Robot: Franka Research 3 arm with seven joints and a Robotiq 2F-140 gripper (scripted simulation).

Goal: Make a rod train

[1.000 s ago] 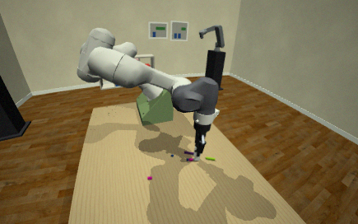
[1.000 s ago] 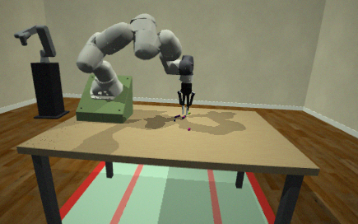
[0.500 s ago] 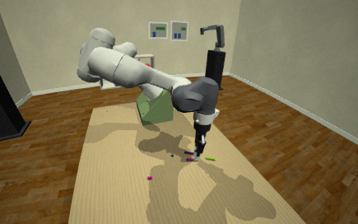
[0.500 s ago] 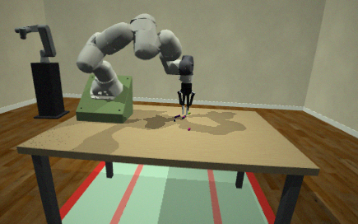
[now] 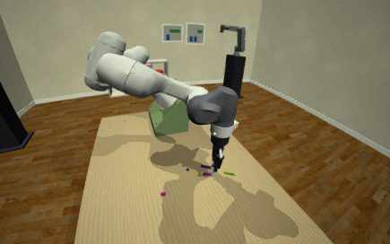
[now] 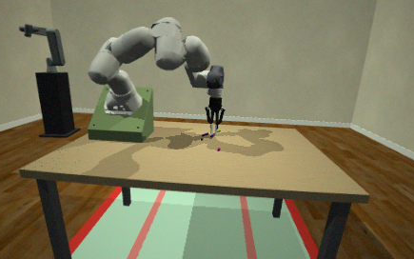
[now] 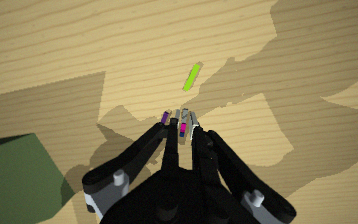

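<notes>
The grey rod is 4 cm below my hand. The rest, counted from my hand: purple rod (5 cm behind, 1 cm to the right, 4 cm below); dark blue piece (8 cm behind, 10 cm to the right, 4 cm below); lime rod (3 cm ahead, 7 cm to the left, 4 cm below).
</notes>
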